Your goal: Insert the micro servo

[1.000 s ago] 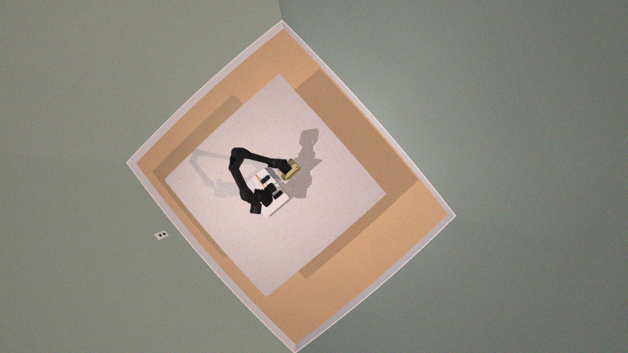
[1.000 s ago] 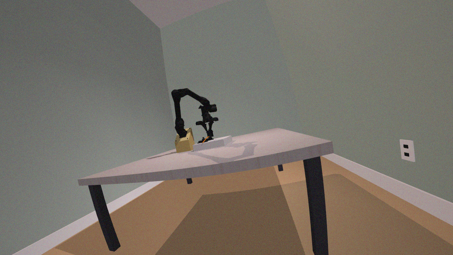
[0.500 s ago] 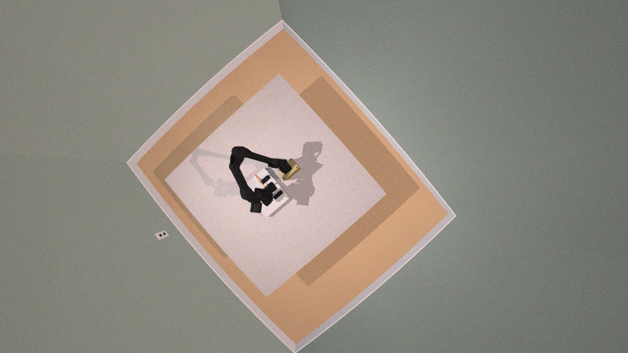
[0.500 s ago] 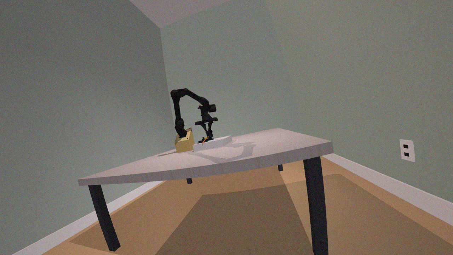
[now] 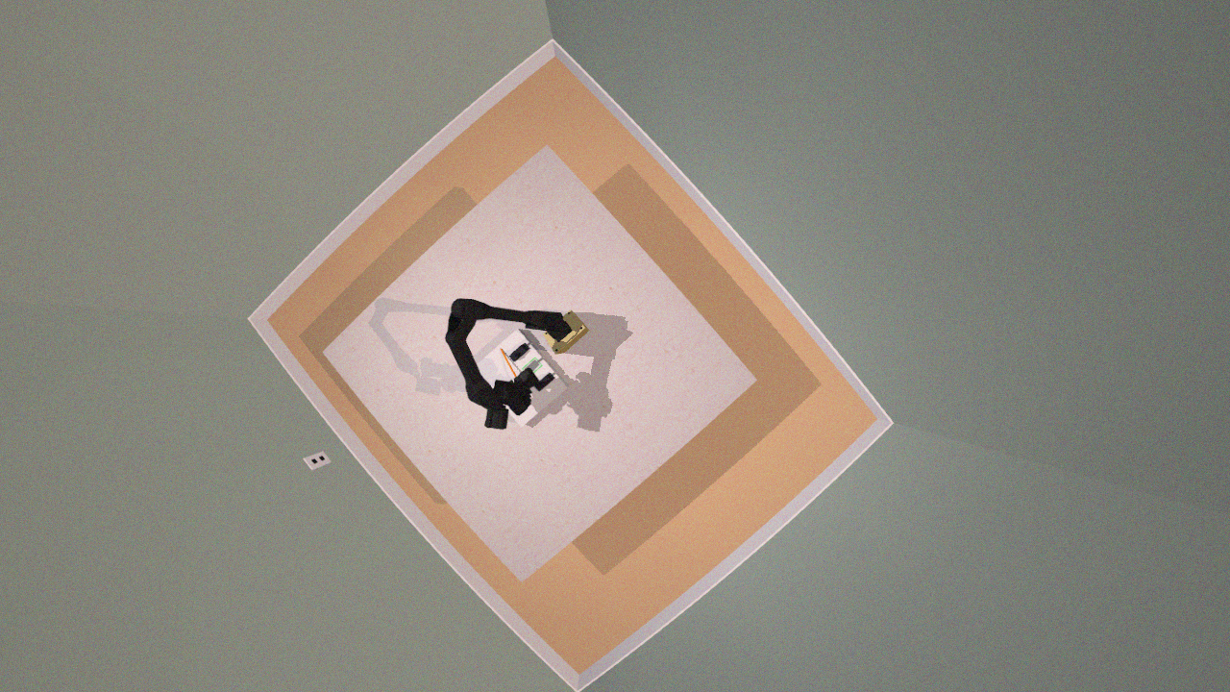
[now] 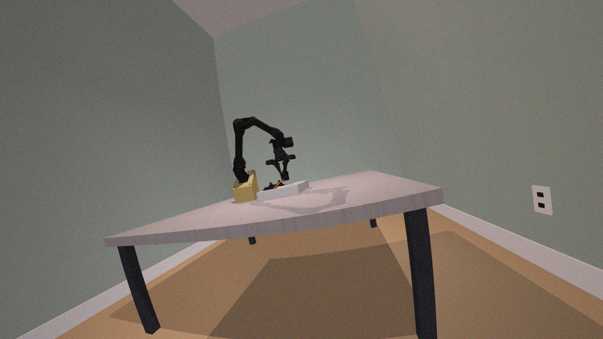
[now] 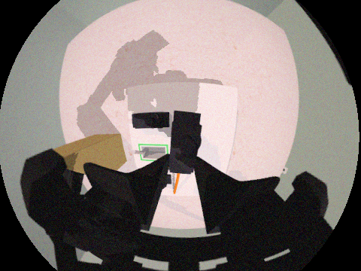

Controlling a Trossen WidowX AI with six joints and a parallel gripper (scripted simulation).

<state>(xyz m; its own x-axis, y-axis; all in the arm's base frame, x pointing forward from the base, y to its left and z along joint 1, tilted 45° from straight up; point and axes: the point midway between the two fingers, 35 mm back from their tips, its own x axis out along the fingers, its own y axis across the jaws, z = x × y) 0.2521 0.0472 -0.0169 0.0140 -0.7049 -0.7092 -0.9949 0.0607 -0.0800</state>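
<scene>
Right now my gripper tip is 100 mm above the white deck, 40 mm short of it and 30 mm to the left of it.
</scene>
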